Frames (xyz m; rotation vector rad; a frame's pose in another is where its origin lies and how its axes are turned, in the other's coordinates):
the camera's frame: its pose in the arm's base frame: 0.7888 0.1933 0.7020 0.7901 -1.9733 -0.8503
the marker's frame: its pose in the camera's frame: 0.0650 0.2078 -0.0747 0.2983 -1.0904 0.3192
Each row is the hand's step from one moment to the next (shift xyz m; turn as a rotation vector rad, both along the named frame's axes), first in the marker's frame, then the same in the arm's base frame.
Working: the marker's frame: its pose in the arm's base frame: 0.7788 0.2420 0.9267 -0.0839 2.9209 0.8223

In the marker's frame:
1: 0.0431 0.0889 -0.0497 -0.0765 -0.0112 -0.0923
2: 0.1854 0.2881 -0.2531 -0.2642 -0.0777 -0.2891
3: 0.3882 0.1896 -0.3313 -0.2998 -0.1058 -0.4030
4: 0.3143 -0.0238 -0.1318 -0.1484 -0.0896 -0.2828
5: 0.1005 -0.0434 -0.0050 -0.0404 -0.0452 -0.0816
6: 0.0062 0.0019 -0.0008 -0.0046 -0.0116 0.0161
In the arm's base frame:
1: -0.0544 0.0487 0.0831 0.0689 -0.0559 0.0814
2: -0.2296 0.1087 0.3419 0.2436 -0.2109 0.2358
3: -0.4297 -0.0211 0.3337 0.2713 -0.2935 0.3221
4: -0.3216 -0.0968 0.0628 0.1301 -0.2206 0.2108
5: -0.0967 -0.0420 -0.0299 0.0367 -0.0802 0.0506
6: -0.0064 0.0010 0.0009 0.0069 -0.0014 -0.0191

